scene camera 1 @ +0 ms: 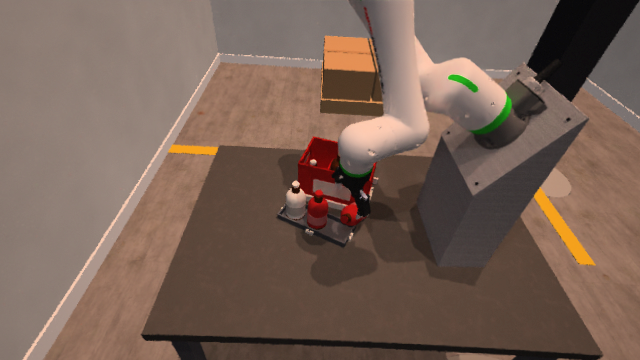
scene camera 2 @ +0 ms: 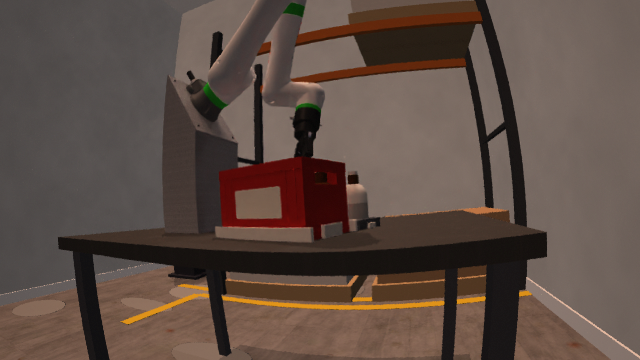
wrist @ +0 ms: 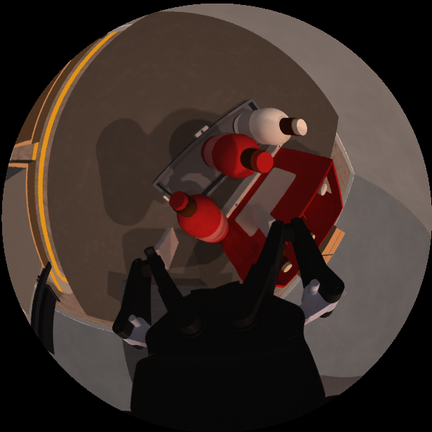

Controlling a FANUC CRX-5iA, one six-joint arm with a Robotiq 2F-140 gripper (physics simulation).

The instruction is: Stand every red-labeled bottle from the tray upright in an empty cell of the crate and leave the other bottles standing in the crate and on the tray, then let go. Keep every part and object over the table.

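Seen in the pictures: gripper, fingertip midpoint: [scene camera 1: 348, 203]; arm's base, link origin: [scene camera 1: 501, 125] [scene camera 2: 203, 108].
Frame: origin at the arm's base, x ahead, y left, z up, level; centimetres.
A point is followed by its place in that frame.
A red bottle [scene camera 1: 351, 214] @[z -36.8, x 37.5, y -1.2 cm] [wrist: 202, 220] lies on its side at the right end of the tray [scene camera 1: 332, 233] @[z -46.7, x 43.3, y -1.0 cm] [wrist: 185, 172]. Another red bottle [scene camera 1: 317, 212] @[z -37.3, x 49.1, y -3.1 cm] [wrist: 227, 154] stands on the tray, beside a standing white bottle [scene camera 1: 295, 203] @[z -37.5, x 56.6, y -7.8 cm] [scene camera 2: 356, 197] @[z -38.5, x 57.2, y -15.0 cm] [wrist: 265, 126]. The red crate [scene camera 1: 306, 177] @[z -35.6, x 52.0, y -19.5 cm] [scene camera 2: 322, 205] @[z -40.0, x 50.7, y -31.5 cm] [wrist: 305, 172] stands behind the tray. Pale bottle caps show in it; its cells are largely hidden. My gripper [scene camera 1: 352, 192] @[z -33.9, x 38.4, y -3.8 cm] [wrist: 213, 224] is open and empty, low near the lying bottle's base end. One finger is over the crate's near side, the other beyond the bottle. Scene camera 2 hides the fingertips behind the crate.
Pale rails [scene camera 2: 265, 234] @[z -45.7, x 38.1, y -35.0 cm] edge the crate on the table [scene camera 1: 280, 295] @[z -47.2, x 62.1, y 21.6 cm] [scene camera 2: 430, 235] @[z -47.2, x 72.8, y -42.1 cm] [wrist: 200, 60]. The grey robot pedestal [scene camera 1: 470, 220] @[z -23.3, x 6.5, y 14.3 cm] [scene camera 2: 180, 185] @[z -31.2, x 0.1, y -15.1 cm] stands right of the tray in scene camera 1. Cardboard boxes [scene camera 1: 347, 70] stand on the floor behind the table.
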